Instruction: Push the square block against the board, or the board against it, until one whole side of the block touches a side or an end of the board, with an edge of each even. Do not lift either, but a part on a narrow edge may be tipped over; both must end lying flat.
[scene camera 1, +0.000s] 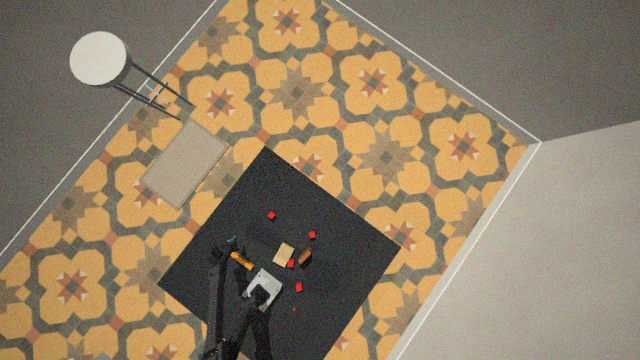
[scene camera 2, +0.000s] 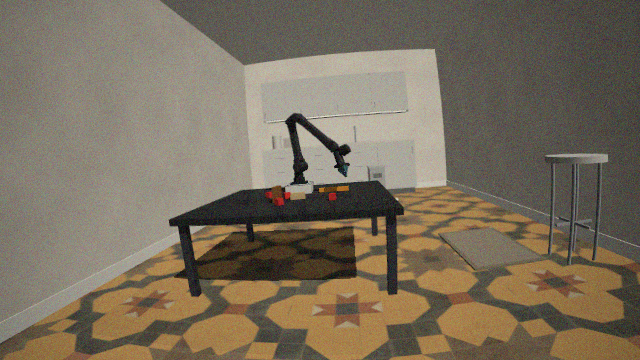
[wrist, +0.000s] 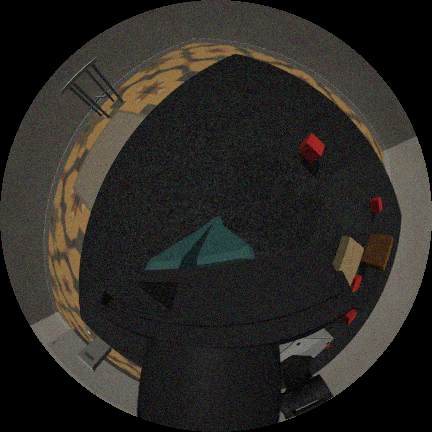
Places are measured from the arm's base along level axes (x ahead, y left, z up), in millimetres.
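Pixels of known places: gripper, fingertip midpoint: (scene camera 1: 236, 236) (scene camera 2: 346, 176) (wrist: 218, 222); arm's base at its link origin: (scene camera 1: 260, 293) (scene camera 2: 299, 183) (wrist: 290, 363).
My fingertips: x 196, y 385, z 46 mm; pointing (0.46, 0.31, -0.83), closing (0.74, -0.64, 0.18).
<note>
Ahead of a thing's pixels: the offset from my fingertips to its top centre. Level surfaces: height alone.
A long, narrow orange piece @(dy -114, dx -148, dz -84 mm) (scene camera 1: 242, 260) (scene camera 2: 343, 188) lies near the arm's base; it does not show in the wrist view. A flat tan slab @(dy -331, dx +87, dz -85 mm) (scene camera 1: 283, 255) (scene camera 2: 298, 196) (wrist: 352, 251) lies apart from it. A squarish brown block @(dy -442, dx +203, dz -14 mm) (scene camera 1: 305, 256) (scene camera 2: 277, 192) (wrist: 378, 251) stands upright on a narrow side beyond the slab, with a gap between them. I cannot tell for certain which pieces are the task's board and square block. My gripper (scene camera 1: 231, 239) (scene camera 2: 343, 172) (wrist: 218, 222) is shut and empty, with teal fingertips. It hangs above the table, off the orange piece's outer end.
A red cube @(dy -410, dx +81, dz -75 mm) (scene camera 1: 291, 263) (wrist: 356, 283) sits close beside the tan slab. Other red cubes @(dy -69, dx +241, dz -75 mm) (scene camera 1: 271, 215) @(dy -387, dx +338, dz -75 mm) (scene camera 1: 312, 234) @(dy -568, dx -3, dz -75 mm) (scene camera 1: 299, 287) stand around on the black table @(dz -115 mm) (scene camera 1: 350, 240) (scene camera 2: 240, 212). The white base plate (scene camera 1: 271, 281) (scene camera 2: 300, 188) is near the orange piece's inner end.
</note>
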